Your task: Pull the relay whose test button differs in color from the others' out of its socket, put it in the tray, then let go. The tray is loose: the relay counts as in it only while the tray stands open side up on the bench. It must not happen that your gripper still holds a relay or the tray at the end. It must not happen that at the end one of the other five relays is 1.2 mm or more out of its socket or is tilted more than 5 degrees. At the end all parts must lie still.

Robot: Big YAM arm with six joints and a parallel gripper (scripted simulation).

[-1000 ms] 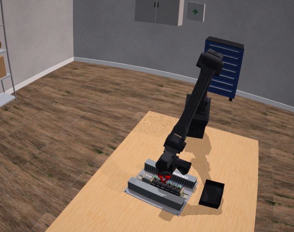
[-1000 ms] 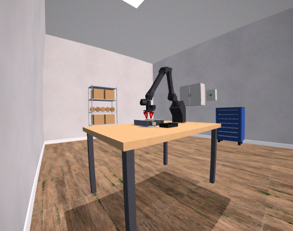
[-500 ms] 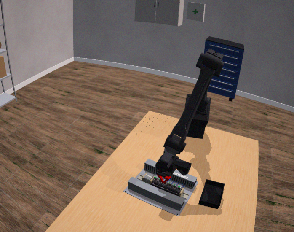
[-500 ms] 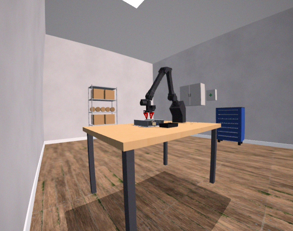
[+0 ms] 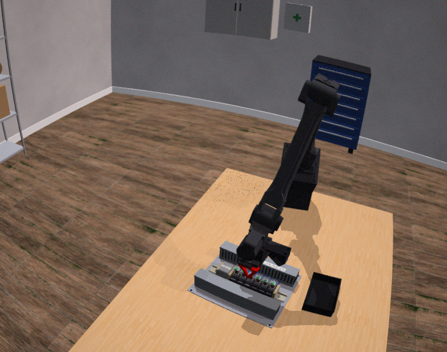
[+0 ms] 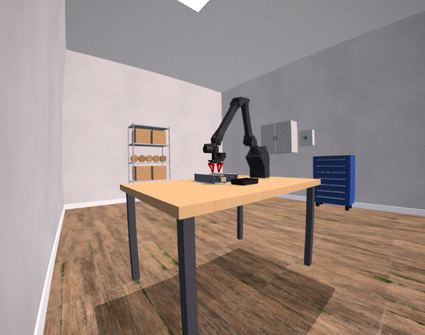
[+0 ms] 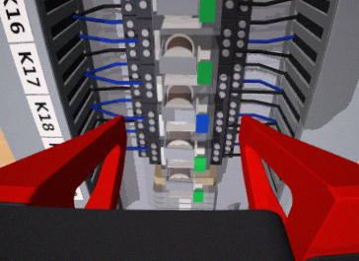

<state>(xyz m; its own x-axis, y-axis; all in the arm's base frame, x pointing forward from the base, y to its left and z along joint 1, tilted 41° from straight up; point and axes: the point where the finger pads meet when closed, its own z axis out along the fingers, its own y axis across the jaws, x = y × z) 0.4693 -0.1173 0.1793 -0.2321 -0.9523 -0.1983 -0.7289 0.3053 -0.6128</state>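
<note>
Now: hand 30 mm above the relay. From my hand the other things lie so: black tray: 10 mm ahead, 260 mm to the left, 60 mm below.
</note>
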